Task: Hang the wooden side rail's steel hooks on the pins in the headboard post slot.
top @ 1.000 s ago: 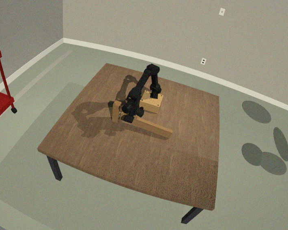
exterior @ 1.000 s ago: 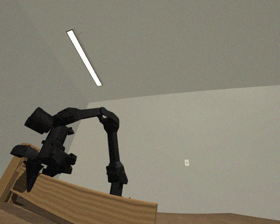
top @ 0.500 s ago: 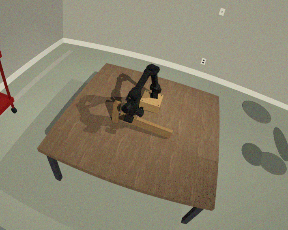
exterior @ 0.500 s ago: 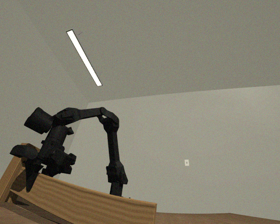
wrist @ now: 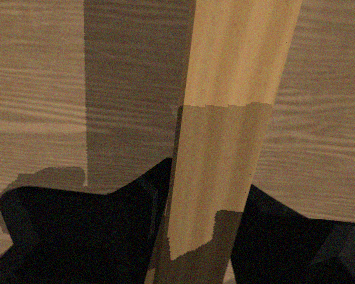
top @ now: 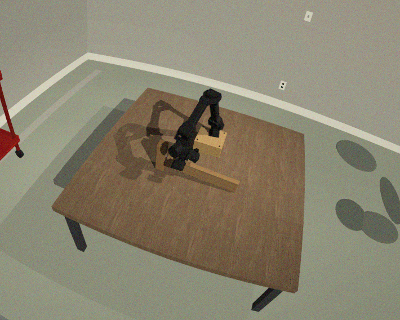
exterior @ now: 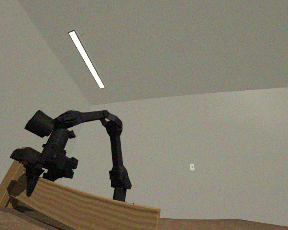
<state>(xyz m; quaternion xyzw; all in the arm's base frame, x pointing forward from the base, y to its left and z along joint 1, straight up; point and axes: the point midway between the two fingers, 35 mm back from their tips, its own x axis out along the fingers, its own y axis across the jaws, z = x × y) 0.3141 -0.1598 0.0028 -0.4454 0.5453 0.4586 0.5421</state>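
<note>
The headboard post lies 11 cm to the right of my gripper tip, 4 cm above it and 2 cm behind it.
</note>
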